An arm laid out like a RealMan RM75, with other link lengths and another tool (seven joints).
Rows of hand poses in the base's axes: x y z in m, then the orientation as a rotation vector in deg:
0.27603, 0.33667, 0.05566, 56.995, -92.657, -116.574
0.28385, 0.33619, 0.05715, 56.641, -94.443, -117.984
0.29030, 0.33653, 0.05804, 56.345, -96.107, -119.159
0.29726, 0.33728, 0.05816, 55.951, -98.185, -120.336
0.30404, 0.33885, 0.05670, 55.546, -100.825, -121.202
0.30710, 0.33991, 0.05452, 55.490, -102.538, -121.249
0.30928, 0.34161, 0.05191, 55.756, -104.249, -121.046
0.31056, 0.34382, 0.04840, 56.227, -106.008, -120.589
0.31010, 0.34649, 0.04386, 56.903, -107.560, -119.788
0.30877, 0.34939, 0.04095, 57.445, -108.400, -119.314
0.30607, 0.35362, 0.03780, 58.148, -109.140, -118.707
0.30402, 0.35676, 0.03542, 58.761, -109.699, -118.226
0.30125, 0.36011, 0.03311, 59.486, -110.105, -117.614
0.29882, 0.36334, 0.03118, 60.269, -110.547, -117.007
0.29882, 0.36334, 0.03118, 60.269, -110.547, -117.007
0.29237, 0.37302, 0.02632, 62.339, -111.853, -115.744
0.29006, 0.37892, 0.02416, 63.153, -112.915, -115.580
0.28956, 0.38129, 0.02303, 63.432, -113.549, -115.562
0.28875, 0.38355, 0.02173, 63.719, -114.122, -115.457
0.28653, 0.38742, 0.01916, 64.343, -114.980, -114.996
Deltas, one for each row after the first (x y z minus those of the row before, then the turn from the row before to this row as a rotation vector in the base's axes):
0.00782, -0.00048, 0.00149, 0.229, -0.687, -2.004
0.00645, 0.00034, 0.00089, 0.144, -0.656, -1.776
0.00696, 0.00075, 0.00012, 0.006, -0.772, -2.049
0.00678, 0.00157, -0.00146, -0.347, -0.961, -2.223
0.00306, 0.00106, -0.00218, -0.498, -0.680, -1.116
0.00218, 0.00170, -0.00261, -0.588, -0.854, -0.920
0.00128, 0.00221, -0.00351, -0.715, -0.968, -0.781
-0.00046, 0.00267, -0.00454, -0.830, -0.956, -0.437
-0.00133, 0.00290, -0.00291, -0.442, -0.630, -0.186
-0.00270, 0.00423, -0.00315, -0.471, -0.671, -0.027
-0.00205, 0.00314, -0.00238, -0.355, -0.559, 0.004
-0.00277, 0.00335, -0.00231, -0.381, -0.544, 0.186
-0.00243, 0.00323, -0.00193, -0.374, -0.603, 0.168
0.00000, 0.00000, 0.00000, 0.000, 0.000, 0.000
-0.00645, 0.00968, -0.00486, -0.784, -1.731, 0.165
-0.00231, 0.00590, -0.00216, -0.201, -0.986, -0.460
-0.00050, 0.00237, -0.00113, -0.098, -0.465, -0.354
-0.00081, 0.00226, -0.00130, -0.140, -0.428, -0.273
-0.00222, 0.00387, -0.00257, -0.376, -0.716, -0.236

